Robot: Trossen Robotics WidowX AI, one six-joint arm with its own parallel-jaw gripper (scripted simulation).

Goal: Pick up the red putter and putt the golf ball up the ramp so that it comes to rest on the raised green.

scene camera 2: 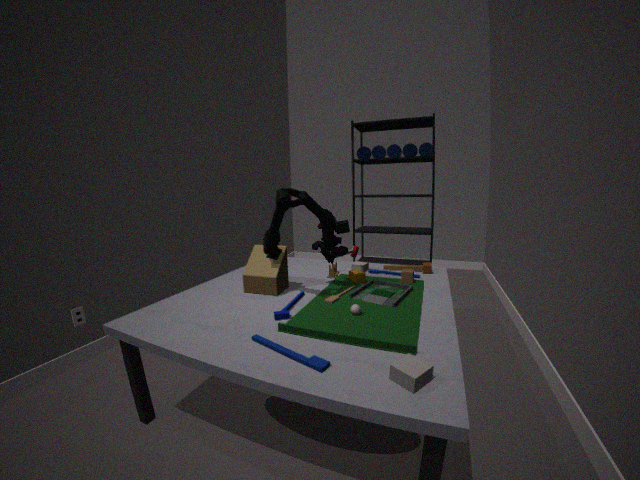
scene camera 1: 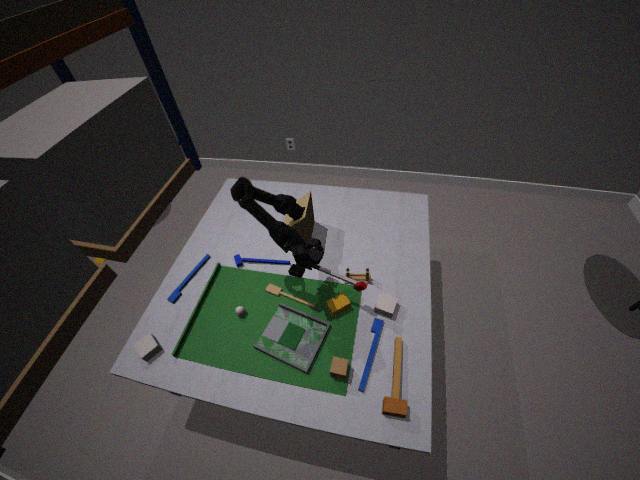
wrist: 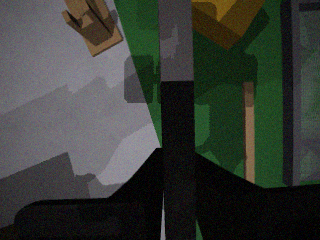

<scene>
same spot on green mat: [wrist: 256, 57] = [scene camera 2: 360, 285]
</scene>
